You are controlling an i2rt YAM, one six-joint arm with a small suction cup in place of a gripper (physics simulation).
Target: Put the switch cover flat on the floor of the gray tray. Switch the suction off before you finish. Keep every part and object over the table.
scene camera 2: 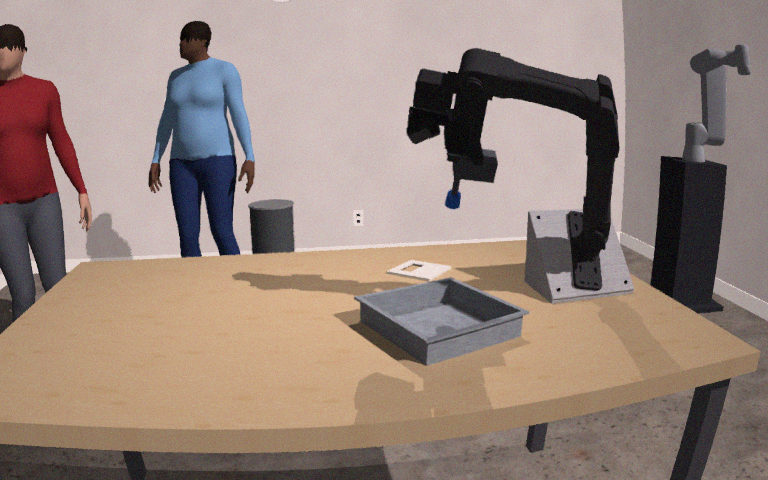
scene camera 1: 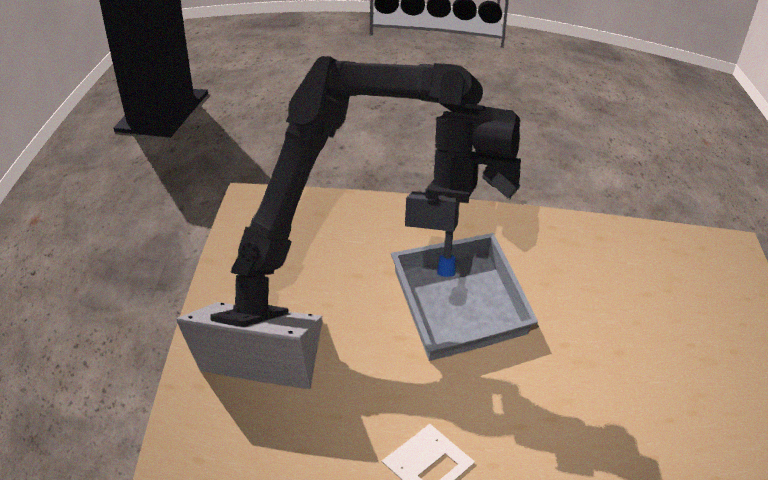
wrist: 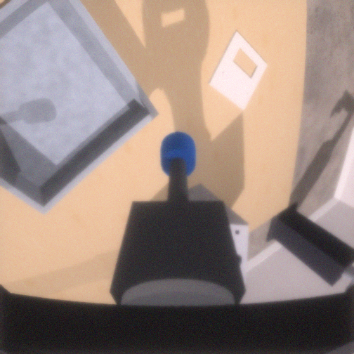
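Observation:
The white switch cover [scene camera 1: 420, 446] [scene camera 2: 434, 270] [wrist: 230, 83] lies flat on the table, apart from the gray tray [scene camera 1: 481, 343] [scene camera 2: 396, 333] [wrist: 99, 161]. It has one rectangular opening and small holes; scene camera 1 cuts off its near part. The tray stands upright, with no object in it and a shadow on its floor. My suction cup [scene camera 1: 446, 266] [scene camera 2: 452, 199] [wrist: 178, 150] is blue, points down and holds nothing. It hangs well above table height, higher than the tray's rim and away from the cover.
The arm's gray wedge-shaped base [scene camera 1: 254, 356] [scene camera 2: 543, 266] stands on the table [scene camera 1: 651, 316] [scene camera 2: 169, 362]. The arm's shadow falls across the table between tray and cover. Two human figures, a dark bin [scene camera 2: 271, 229] and a black pedestal [scene camera 1: 148, 62] [scene camera 2: 688, 232] stand beyond the table.

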